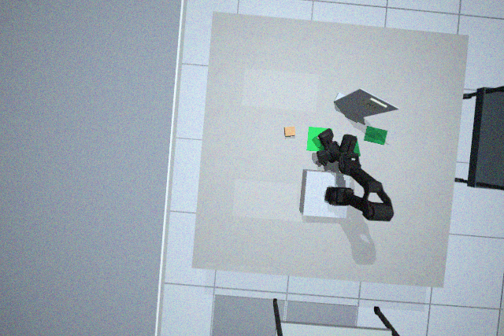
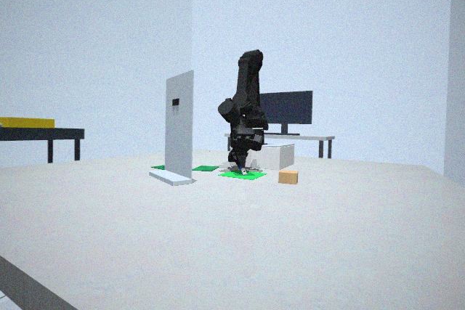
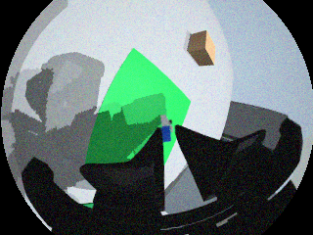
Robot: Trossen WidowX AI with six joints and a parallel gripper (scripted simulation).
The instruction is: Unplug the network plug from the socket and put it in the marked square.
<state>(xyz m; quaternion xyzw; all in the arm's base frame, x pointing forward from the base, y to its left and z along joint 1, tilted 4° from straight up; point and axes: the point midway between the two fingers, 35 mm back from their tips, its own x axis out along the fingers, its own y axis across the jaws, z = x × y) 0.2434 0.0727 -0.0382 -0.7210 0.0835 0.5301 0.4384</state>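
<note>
Right now the network plug is right at my gripper tip. Round my gripper tip: orange block 16 cm to the left; then upright grey panel 18 cm ahead, 12 cm to the right, 12 cm above; then green marked square 1 cm behind, 2 cm below.
</note>
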